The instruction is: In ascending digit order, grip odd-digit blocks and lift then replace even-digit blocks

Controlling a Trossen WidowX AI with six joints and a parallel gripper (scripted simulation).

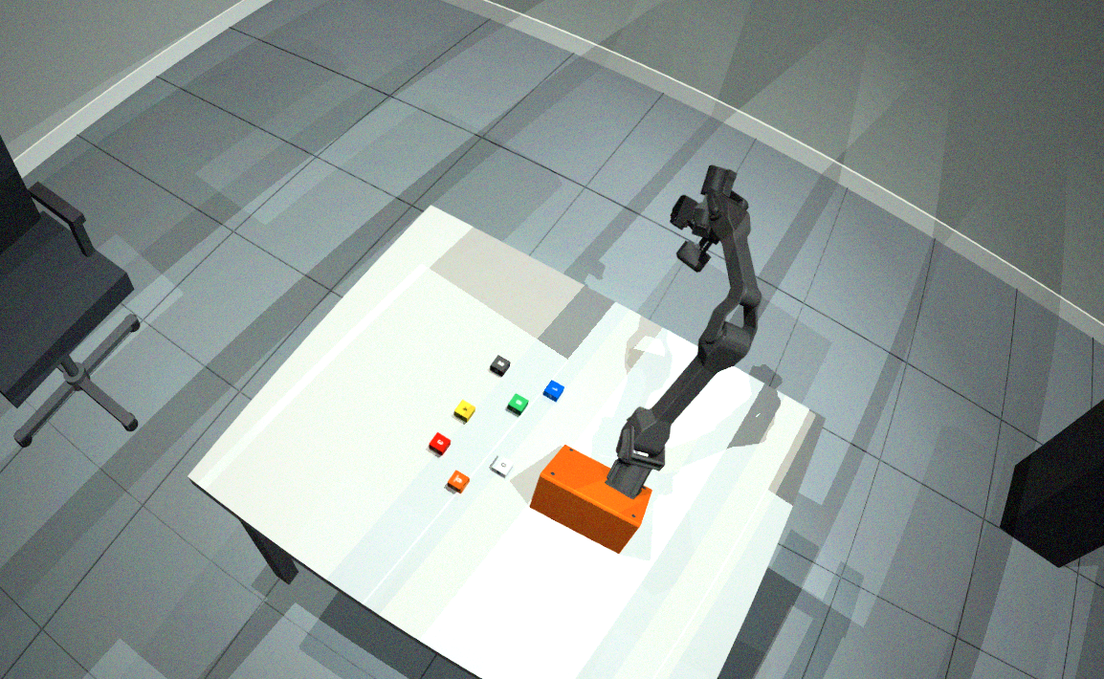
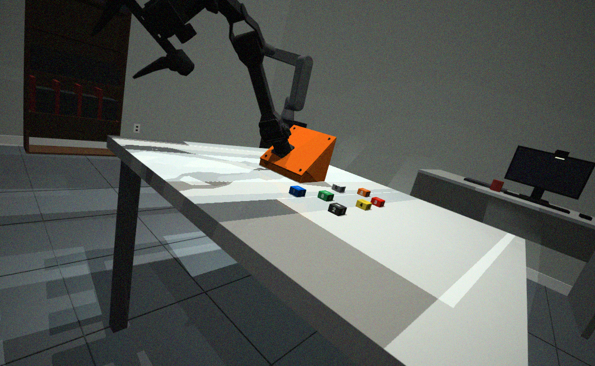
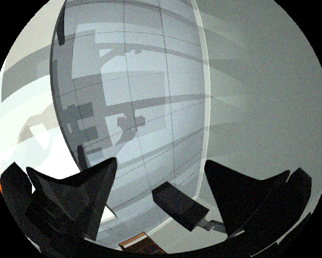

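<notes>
Now: gripper tip 630 mm to the right of the white block marked 0, 220 mm above it and 100 mm short of it. Also, from my gripper tip: black block: 440 mm to the left, 240 mm ahead, 220 mm below; then green block: 500 mm to the left, 220 mm below, 160 mm ahead; then blue block: 420 mm to the left, 220 mm below, 120 mm ahead.
</notes>
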